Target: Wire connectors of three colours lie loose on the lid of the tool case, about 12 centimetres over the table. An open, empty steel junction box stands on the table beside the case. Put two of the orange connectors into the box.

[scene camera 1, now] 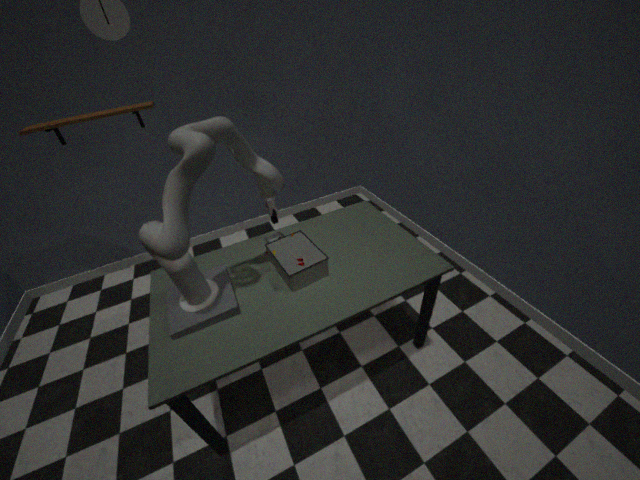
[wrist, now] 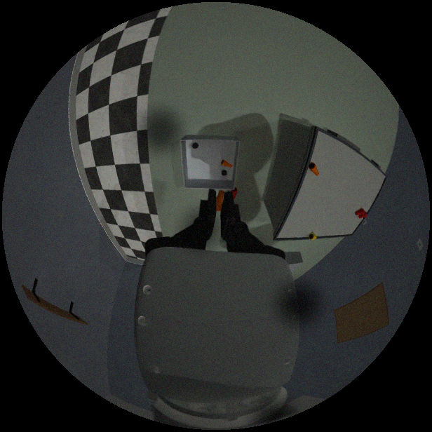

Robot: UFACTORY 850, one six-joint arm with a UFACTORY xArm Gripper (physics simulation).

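Observation:
My gripper [scene camera 1: 274, 220] [wrist: 218, 200] is shut on an orange connector [wrist: 220, 201], held high above the table beside the near wall of the steel junction box [scene camera 1: 270, 237] [wrist: 209, 184] as seen in the wrist view. Another orange connector [wrist: 226, 164] lies inside the box. A third orange connector [scene camera 1: 293, 235] [wrist: 314, 169] lies on the lid of the tool case [scene camera 1: 297, 248] [wrist: 325, 200], near its edge. A yellow connector [scene camera 1: 274, 252] [wrist: 312, 236] lies at another lid edge. Red connectors [scene camera 1: 300, 261] [wrist: 361, 213] also lie on the lid.
A red connector [wrist: 234, 192] shows partly behind the right finger, close outside the box. The tool case stands to the right of the box in the wrist view, higher than it. The table [scene camera 1: 361, 232] [wrist: 225, 65] extends beyond both.

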